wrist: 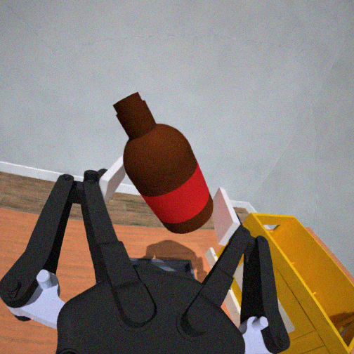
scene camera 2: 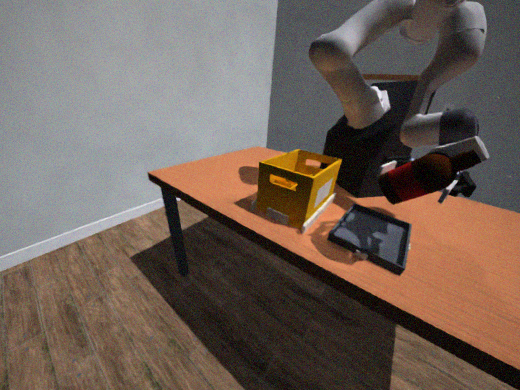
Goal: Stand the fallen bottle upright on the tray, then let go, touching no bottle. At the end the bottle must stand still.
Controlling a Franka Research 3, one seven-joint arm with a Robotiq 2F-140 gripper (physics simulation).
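Note:
A brown bottle with a red label [scene camera 2: 417, 176] [wrist: 170, 175] is held in the air, strongly tilted. In the scene view its base points down to the left and its neck up to the right. My gripper [scene camera 2: 420, 178] [wrist: 171, 181] is shut on the bottle, with one pale pad at each side of its body. The dark tray [scene camera 2: 407, 241] [wrist: 175, 265] lies on the table below the bottle, apart from it; in the wrist view the gripper hides most of the tray. A shadow falls on the tray.
A yellow crate [scene camera 2: 285, 195] [wrist: 305, 312] stands left of the tray in the scene view, with a pale strip [scene camera 2: 318, 213] along its side. The wooden table's [scene camera 2: 465, 270] front edge runs past the crate and the tray. Walls stand behind.

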